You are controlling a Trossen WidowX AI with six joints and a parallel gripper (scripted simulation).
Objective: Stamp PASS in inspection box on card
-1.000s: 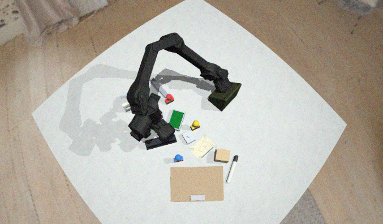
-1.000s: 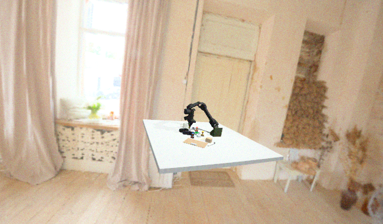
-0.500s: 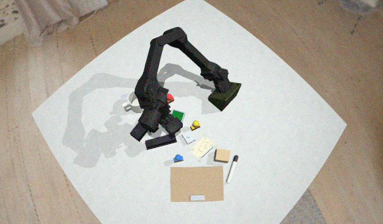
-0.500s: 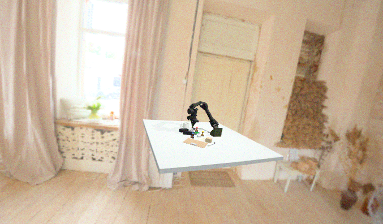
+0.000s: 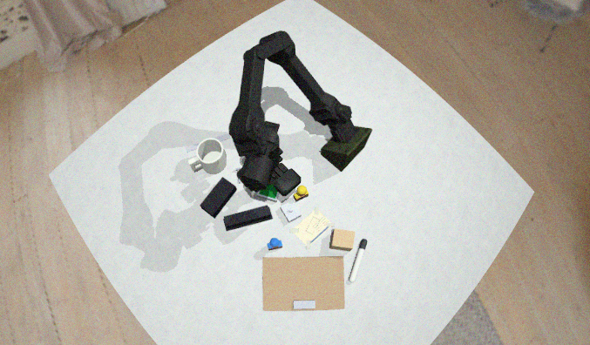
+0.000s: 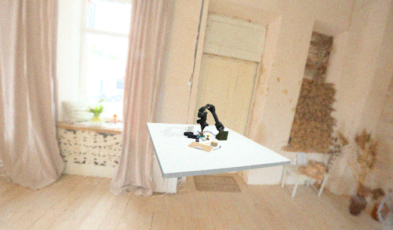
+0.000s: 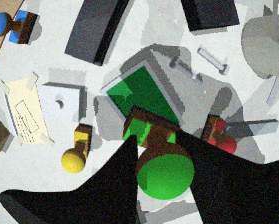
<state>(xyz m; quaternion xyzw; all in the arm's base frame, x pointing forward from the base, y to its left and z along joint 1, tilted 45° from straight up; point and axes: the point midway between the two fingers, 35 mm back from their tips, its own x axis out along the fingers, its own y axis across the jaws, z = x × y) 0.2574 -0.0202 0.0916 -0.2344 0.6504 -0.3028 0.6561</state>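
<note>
Now: the ink pad 1 cm behind my gripper tip and 9 cm below it. Also, from my gripper tip: yellow stamp 4 cm behind, 9 cm to the left, 7 cm below; then blue stamp 12 cm ahead, 13 cm to the left, 8 cm below; then red stamp 6 cm behind, 9 cm to the right, 8 cm below.
</note>
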